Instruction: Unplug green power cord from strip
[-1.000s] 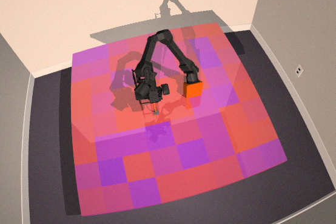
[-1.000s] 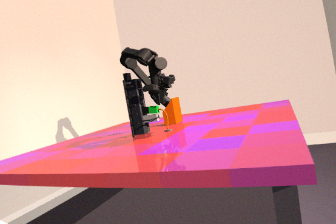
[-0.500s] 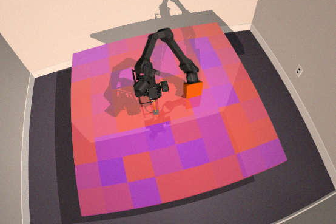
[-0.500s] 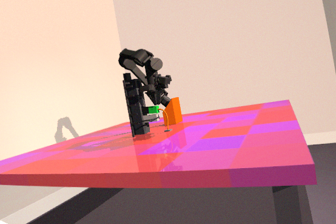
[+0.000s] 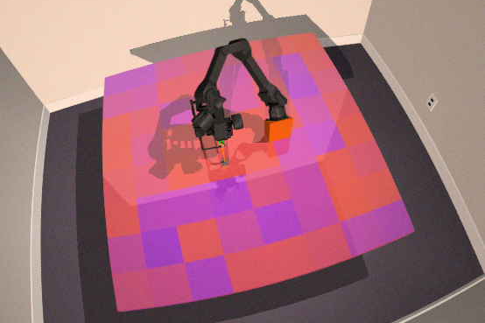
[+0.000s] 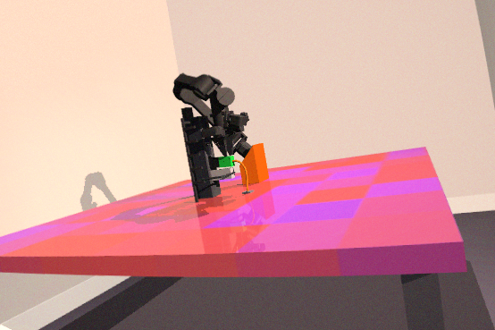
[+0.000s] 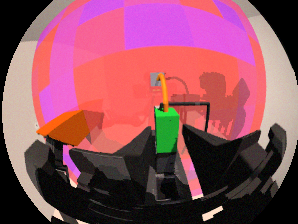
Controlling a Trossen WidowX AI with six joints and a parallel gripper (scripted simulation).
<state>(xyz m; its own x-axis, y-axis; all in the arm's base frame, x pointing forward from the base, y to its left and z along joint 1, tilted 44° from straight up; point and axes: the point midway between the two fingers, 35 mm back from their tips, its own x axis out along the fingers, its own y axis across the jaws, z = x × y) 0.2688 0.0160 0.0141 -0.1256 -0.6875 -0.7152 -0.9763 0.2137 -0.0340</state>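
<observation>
The green plug is 3 cm to the right of my gripper tip and 1 cm below it. Also, from my gripper tip: dark power strip (11 cm to the right, 2 cm behind, 1 cm above); then small grey anchor (13 cm below, 5 cm to the left, 1 cm ahead).
</observation>
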